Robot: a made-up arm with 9 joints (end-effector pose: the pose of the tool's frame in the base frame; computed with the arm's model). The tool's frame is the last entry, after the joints.
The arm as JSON. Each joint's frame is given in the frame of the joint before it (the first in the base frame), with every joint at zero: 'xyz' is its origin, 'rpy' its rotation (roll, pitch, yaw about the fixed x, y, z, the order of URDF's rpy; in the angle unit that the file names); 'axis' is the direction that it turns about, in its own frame. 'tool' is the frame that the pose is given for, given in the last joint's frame.
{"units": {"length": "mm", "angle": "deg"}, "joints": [
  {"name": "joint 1", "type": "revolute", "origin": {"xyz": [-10.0, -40.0, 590.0], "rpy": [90.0, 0.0, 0.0]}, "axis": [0.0, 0.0, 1.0]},
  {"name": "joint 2", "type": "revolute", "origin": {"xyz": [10.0, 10.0, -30.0], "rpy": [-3.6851, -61.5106, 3.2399]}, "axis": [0.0, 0.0, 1.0]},
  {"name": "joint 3", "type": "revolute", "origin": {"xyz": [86.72, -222.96, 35.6], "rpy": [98.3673, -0.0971, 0.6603]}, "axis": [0.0, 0.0, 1.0]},
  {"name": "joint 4", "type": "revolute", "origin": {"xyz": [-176.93, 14.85, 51.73], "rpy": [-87.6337, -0.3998, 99.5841]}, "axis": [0.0, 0.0, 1.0]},
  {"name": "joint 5", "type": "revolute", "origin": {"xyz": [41.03, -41.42, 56.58], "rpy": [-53.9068, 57.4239, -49.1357]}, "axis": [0.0, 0.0, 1.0]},
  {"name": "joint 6", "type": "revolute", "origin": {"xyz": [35.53, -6.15, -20.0], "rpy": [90.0, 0.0, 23.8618]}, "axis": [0.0, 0.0, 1.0]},
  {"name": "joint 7", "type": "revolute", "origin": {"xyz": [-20.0, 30.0, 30.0], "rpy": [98.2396, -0.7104, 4.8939]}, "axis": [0.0, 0.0, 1.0]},
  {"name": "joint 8", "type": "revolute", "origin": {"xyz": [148.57, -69.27, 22.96], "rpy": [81.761, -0.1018, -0.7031]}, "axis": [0.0, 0.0, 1.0]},
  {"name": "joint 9", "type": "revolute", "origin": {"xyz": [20.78, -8.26, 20.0], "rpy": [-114.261, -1.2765, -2.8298]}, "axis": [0.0, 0.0, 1.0]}
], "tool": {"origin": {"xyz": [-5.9, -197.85, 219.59], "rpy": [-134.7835, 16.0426, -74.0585]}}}
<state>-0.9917 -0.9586 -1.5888 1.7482 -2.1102 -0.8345 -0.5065 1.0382 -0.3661</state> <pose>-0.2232 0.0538 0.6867 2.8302 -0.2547 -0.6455</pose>
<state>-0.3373 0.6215 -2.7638 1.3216 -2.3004 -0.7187 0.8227 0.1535 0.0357</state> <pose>0.1326 -0.4749 0.2094 1.0741 0.5898 -0.5163</pose>
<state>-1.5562 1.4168 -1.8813 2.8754 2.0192 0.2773 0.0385 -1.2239 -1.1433</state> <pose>0.1789 -0.7253 0.5123 -0.1508 -0.1818 -0.2032</pose>
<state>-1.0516 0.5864 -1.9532 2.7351 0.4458 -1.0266 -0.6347 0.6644 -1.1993</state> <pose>-0.1116 -0.3971 0.7421 0.0367 -2.3340 0.6974</pose>
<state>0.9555 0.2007 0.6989 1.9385 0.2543 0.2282 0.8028 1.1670 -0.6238</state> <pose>0.3179 0.0385 0.5788 1.3225 -1.2933 0.3924</pose>
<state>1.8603 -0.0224 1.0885 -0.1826 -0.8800 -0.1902 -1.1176 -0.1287 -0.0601</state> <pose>0.0810 -0.1787 0.7073 -0.2947 2.6253 0.8405</pose>
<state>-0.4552 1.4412 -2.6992 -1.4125 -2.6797 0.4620 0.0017 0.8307 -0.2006</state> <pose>-0.0658 -0.3457 0.7422 0.5489 1.0312 -2.0850</pose>
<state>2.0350 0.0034 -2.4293 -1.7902 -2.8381 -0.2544 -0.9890 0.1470 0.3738</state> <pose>0.1713 -0.1113 0.4240 1.2683 1.2283 0.4786</pose>
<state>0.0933 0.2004 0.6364 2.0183 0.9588 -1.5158 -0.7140 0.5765 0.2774</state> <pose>0.0302 0.3400 0.2978 2.0521 1.2158 0.1477</pose>
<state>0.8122 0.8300 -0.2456 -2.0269 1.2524 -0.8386 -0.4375 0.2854 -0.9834</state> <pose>0.1819 0.0277 0.4573 2.7599 0.9107 -0.4658</pose>
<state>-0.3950 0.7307 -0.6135 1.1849 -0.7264 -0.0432 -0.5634 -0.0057 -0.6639</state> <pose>0.0136 -0.3158 0.2631 -0.2353 0.4603 1.0554</pose>
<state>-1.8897 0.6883 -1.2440 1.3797 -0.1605 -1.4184 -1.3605 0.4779 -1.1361</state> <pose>-0.1200 -0.4481 0.8848 -1.3943 -0.3313 -0.5603</pose>
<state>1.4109 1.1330 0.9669 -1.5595 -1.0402 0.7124 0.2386 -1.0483 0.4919</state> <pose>0.0920 -0.4927 1.1526 -1.6501 0.9136 -0.5466</pose>
